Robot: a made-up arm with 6 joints. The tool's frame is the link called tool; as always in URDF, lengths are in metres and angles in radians. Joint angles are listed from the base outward. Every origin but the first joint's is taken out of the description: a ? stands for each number. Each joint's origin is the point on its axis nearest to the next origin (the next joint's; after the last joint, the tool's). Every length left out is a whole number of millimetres.
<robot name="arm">
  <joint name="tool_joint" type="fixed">
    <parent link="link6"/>
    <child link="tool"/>
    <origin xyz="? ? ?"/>
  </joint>
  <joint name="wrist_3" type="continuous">
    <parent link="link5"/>
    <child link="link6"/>
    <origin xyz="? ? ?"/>
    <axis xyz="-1 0 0"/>
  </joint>
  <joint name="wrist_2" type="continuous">
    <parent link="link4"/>
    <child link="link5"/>
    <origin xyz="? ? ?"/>
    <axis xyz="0 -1 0"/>
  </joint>
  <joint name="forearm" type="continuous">
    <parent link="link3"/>
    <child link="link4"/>
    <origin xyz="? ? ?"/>
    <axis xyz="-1 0 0"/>
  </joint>
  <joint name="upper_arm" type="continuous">
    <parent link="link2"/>
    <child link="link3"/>
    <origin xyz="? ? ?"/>
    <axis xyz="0 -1 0"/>
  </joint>
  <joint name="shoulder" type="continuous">
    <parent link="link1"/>
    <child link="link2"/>
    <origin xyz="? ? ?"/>
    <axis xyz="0 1 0"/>
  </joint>
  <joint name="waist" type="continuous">
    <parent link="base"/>
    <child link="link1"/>
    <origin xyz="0 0 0.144"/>
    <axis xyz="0 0 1"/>
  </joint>
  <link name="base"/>
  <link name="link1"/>
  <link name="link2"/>
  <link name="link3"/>
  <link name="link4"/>
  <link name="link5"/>
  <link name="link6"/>
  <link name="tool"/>
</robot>
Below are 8 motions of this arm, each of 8 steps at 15 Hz.
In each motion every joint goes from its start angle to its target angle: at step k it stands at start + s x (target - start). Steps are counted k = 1, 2, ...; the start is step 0. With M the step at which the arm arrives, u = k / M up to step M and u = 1 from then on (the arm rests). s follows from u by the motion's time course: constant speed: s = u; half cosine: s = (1 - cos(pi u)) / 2; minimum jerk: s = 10 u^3 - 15 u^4 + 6 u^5.
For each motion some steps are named. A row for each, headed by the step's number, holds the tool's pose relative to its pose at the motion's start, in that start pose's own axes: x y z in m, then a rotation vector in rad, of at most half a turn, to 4 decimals.
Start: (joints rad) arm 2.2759 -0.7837 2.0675 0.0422 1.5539 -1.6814
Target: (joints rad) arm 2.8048 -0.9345 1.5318 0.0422 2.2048 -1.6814
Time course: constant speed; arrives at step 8
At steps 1, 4, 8:
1: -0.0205 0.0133 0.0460 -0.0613 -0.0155 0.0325
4: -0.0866 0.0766 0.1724 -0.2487 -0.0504 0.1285
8: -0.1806 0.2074 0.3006 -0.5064 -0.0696 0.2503

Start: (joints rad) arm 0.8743 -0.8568 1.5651 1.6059 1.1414 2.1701
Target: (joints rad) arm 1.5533 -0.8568 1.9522 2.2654 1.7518 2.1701
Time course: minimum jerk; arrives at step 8
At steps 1, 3, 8:
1: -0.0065 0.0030 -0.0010 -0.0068 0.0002 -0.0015
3: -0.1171 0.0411 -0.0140 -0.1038 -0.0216 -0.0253
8: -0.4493 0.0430 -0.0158 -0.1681 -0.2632 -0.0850

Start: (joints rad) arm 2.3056 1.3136 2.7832 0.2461 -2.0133 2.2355
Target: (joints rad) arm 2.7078 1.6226 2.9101 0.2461 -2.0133 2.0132
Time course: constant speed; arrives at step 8
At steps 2, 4, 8:
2: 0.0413 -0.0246 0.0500 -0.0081 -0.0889 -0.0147
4: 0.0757 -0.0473 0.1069 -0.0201 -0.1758 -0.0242
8: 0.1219 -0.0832 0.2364 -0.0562 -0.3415 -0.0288

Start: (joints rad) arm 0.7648 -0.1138 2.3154 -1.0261 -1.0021 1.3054
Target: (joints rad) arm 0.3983 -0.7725 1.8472 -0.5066 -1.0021 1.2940
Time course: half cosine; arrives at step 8
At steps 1, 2, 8:
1: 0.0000 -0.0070 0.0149 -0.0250 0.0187 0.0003
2: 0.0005 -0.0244 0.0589 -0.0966 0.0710 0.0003
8: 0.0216 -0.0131 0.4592 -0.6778 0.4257 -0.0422

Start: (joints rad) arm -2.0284 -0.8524 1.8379 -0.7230 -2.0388 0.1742
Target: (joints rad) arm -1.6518 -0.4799 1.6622 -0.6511 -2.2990 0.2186
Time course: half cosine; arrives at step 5
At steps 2, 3, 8:
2: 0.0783 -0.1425 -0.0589 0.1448 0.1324 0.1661
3: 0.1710 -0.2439 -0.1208 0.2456 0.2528 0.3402
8: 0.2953 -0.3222 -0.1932 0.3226 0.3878 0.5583

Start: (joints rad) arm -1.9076 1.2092 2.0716 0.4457 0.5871 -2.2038
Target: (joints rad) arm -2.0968 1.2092 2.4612 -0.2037 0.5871 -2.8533
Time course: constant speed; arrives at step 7
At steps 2, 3, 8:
2: -0.0076 0.0413 0.0336 0.2653 -0.0405 0.1608
3: -0.0109 0.0611 0.0476 0.4002 -0.0402 0.2429
8: -0.0174 0.1362 0.0843 0.9506 0.0930 0.5470

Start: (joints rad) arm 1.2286 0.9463 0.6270 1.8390 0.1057 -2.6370
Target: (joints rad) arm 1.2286 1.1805 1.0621 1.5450 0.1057 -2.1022
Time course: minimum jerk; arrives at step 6
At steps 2, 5, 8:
2: 0.0079 -0.0011 0.0141 -0.0552 -0.0335 0.0348
5: 0.0240 -0.0152 0.0540 -0.2529 -0.1708 0.1433
8: 0.0243 -0.0163 0.0555 -0.2622 -0.1778 0.1477

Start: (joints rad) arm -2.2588 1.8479 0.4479 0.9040 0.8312 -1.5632
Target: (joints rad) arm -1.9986 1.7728 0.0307 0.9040 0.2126 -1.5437
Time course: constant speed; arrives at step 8
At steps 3, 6, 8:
3: 0.0128 0.0075 -0.0706 -0.0103 0.1485 -0.3010
6: 0.0112 0.0134 -0.1394 -0.0599 0.2938 -0.6082
8: 0.0025 0.0167 -0.1829 -0.1141 0.3861 -0.8152

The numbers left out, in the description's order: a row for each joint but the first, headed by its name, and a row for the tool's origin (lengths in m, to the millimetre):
tool: 0 0 0
wrist_3: 0 0 0
wrist_2: 0 -0.166 0
forearm: 0.453 0 0
upper_arm: 0 0 0.421
shoulder: 0 0 0

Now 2 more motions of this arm.
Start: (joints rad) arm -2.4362 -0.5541 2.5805 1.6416 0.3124 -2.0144
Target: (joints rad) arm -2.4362 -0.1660 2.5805 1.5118 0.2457 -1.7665
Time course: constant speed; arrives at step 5
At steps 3, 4, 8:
3: -0.0599 -0.0495 -0.1439 -0.0069 0.1752 -0.1025
4: -0.0872 -0.0627 -0.1896 -0.0107 0.2369 -0.1349
8: -0.1179 -0.0740 -0.2337 -0.0152 0.3004 -0.1661

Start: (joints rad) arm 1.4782 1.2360 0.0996 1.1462 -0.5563 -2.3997
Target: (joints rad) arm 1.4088 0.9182 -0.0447 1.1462 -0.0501 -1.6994
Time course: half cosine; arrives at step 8
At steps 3, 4, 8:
3: -0.0409 0.0009 0.0418 -0.1743 0.0835 0.1527
4: -0.0663 -0.0010 0.0670 -0.2839 0.1154 0.2581
8: -0.1329 -0.0146 0.1300 -0.5711 0.1210 0.5593

